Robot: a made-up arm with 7 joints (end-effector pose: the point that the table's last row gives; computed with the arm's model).
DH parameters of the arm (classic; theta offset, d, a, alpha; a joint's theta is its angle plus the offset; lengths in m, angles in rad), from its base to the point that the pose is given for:
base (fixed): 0 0 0 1.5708
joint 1: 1.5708 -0.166 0 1.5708
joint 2: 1.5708 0 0 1.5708
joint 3: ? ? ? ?
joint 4: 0 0 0 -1.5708
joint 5: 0 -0.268 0 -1.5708
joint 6: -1.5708 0 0 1.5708
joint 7: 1.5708 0 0 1.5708
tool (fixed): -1.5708 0 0 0
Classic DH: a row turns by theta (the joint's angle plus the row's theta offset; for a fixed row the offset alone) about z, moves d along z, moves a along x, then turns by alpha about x.
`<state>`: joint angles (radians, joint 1 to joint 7).
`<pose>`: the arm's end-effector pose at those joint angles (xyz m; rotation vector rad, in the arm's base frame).
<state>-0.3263 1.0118 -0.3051 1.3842 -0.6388 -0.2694 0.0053</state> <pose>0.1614 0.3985 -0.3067 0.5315 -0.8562 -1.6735</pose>
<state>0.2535 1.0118 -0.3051 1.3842 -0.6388 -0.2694 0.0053</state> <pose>0.3030 0.3985 -0.1681 1.0442 -1.2662 -1.5348</pose>
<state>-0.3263 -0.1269 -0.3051 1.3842 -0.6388 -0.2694 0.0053</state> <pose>0.1382 0.0466 -0.3752 -0.0735 -1.3972 -0.7008</pose>
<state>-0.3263 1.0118 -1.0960 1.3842 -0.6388 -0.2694 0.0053</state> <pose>-0.0046 0.3162 -0.3893 -0.3144 -0.5833 -1.9562</pose>
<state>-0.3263 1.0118 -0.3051 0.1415 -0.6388 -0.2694 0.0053</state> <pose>-0.0606 0.6172 -0.2916 0.6362 0.3953 -1.1732</pose>
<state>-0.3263 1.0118 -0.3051 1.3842 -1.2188 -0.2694 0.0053</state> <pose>0.1614 0.3985 -0.3067 0.7085 -0.5961 -2.2235</pose>
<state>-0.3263 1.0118 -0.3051 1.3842 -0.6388 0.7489 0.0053</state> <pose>0.1614 0.3985 -0.3067 1.2227 -0.1013 -1.1472</pose>
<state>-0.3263 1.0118 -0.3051 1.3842 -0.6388 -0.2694 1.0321</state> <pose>0.1614 0.3985 -0.3067 -0.1821 0.0749 -1.8484</pose>
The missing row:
joint 3: 1.5708 -0.274 0 1.5708
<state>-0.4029 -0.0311 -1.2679 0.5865 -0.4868 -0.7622 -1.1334</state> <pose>-0.1524 0.0090 -0.4705 -0.2824 -1.3546 -0.5594</pose>
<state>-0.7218 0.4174 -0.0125 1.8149 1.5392 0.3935 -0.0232</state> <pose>0.0679 0.2478 -0.3164 -0.8195 -0.5273 0.7953</pose>
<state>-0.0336 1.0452 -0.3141 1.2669 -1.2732 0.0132 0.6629</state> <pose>0.2348 0.4328 -0.2541 0.8857 0.2361 -1.8725</pose>
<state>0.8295 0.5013 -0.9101 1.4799 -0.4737 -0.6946 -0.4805</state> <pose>0.3783 0.1246 -0.1242 0.1694 -2.7558 -1.2596</pose>
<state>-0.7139 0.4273 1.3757 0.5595 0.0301 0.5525 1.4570</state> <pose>-0.2399 0.5007 -0.3191 -0.4829 -0.5588 1.0319</pose>
